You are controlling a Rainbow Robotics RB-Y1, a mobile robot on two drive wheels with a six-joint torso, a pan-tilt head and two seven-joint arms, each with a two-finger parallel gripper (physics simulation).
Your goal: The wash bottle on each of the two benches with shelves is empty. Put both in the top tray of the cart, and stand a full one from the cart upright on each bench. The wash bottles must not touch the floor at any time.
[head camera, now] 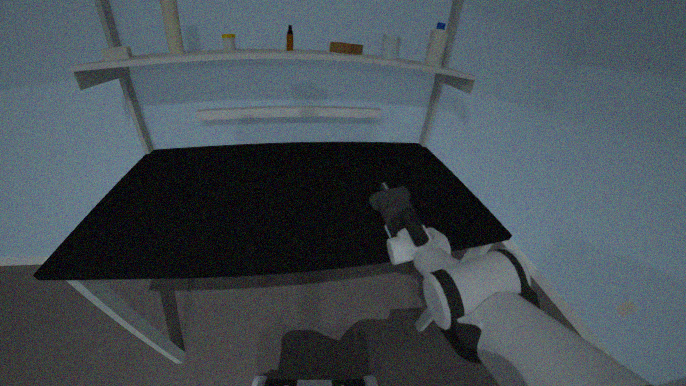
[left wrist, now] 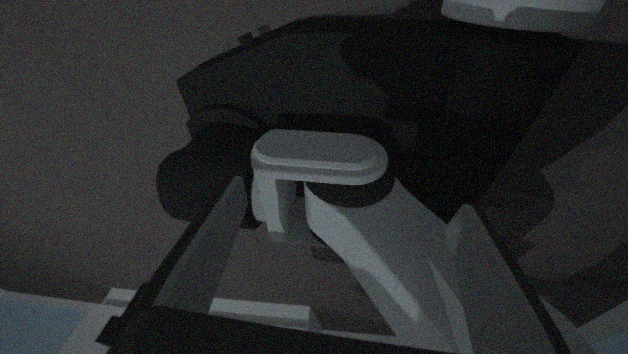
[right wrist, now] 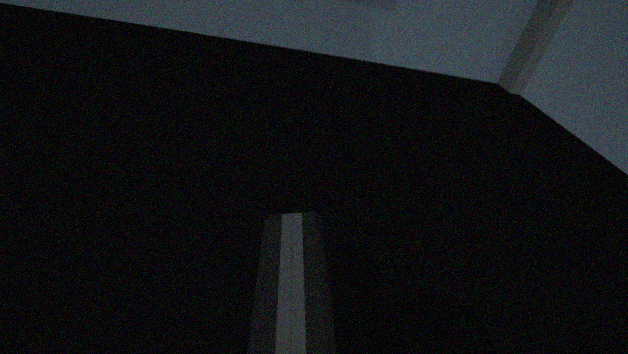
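A bench with a black top stands in front of me, under a shelf. My right gripper is over the right part of the bench top. Its fingers are together and hold nothing. My left gripper is open, with its fingers wide apart and no object held between them. It points down towards the floor and dark and white parts of the robot. No wash bottle can be made out in these views, and the cart does not show.
The wall shelf carries a tall pale cylinder, a yellow-capped jar, a brown bottle, a brown box, a clear beaker and a blue-capped bottle. A pale bar is on the wall below. Walls stand behind and right.
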